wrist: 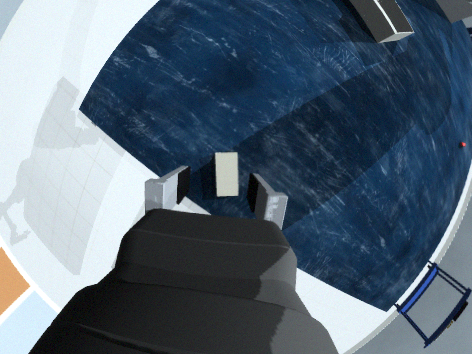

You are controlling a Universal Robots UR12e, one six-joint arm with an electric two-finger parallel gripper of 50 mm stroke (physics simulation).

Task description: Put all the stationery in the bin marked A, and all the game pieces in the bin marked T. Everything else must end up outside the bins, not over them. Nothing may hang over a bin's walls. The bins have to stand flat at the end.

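Places are measured from the arm's base along level axes (x ahead, y down, z left), in centimetres.
Pixels of known places: gripper, fingertip midpoint: [218, 181].
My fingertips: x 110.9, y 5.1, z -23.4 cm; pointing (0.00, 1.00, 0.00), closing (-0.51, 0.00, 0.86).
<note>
Ahead of a thing's pixels: the offset from my fingertips to its top centre. "spot": to the spot under its first point. Level surfaces: height alone.
A plain cream rectangular block {dz +0.7, dx -0.1, dy +5.5 cm} [226, 174] lies on the blue marbled surface, near the middle of the wrist view. No marking shows on its top face, so its kind cannot be told. My gripper [218, 181] is open and empty above it, with the block showing between and slightly beyond the two fingertips. Part of a grey bin {spot: dz +9.6, dx -38.4, dy +4.0 cm} [400, 36] with pale rims shows at the top right, cut off by the frame edge. No bin letter can be read. A small red object {dz +48.4, dx -47.9, dy +5.1 cm} [462, 144] lies at the far right, too small to identify.
The blue marbled surface {dy +6.2 cm} [200, 75] has a white border [345, 305]. Part of a dark grey shape [456, 9] shows in the top right corner. A blue metal frame [419, 290] stands beyond the border at the lower right. A shadow of the arm falls on the white area at left.
</note>
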